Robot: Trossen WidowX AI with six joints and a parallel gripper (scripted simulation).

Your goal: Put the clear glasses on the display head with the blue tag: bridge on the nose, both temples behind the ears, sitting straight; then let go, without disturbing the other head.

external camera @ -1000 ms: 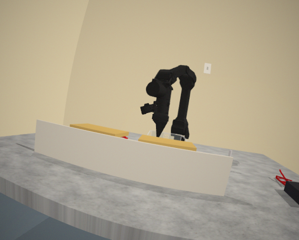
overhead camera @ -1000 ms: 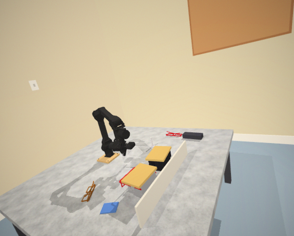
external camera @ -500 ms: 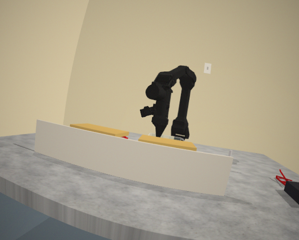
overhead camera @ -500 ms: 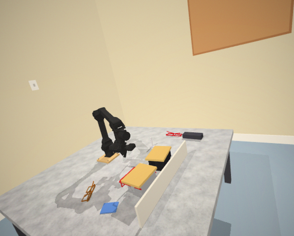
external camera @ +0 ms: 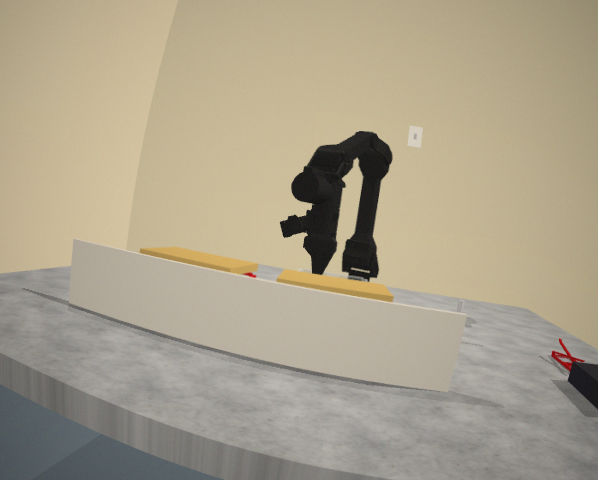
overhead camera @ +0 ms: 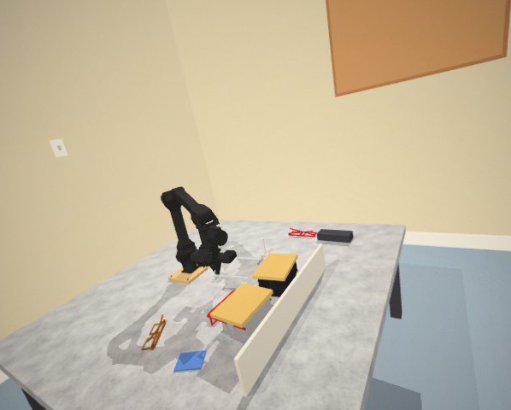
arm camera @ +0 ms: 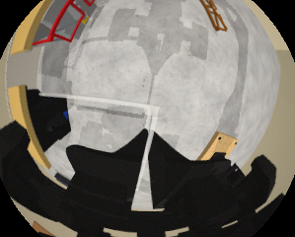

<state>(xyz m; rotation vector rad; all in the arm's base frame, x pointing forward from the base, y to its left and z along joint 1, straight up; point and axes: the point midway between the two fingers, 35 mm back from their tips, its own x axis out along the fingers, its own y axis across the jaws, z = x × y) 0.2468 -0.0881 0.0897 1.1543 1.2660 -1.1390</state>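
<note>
My gripper tip is 22 cm short of the black head, 5 cm to the right of it and 1 cm above it. Also, from my gripper tip: long white board (35 cm ahead, 6 cm to the right, 1 cm below); then flat blue tag (13 cm ahead, 33 cm to the right, 7 cm below); then pale head (21 cm ahead, 17 cm to the right, 1 cm below).
</note>
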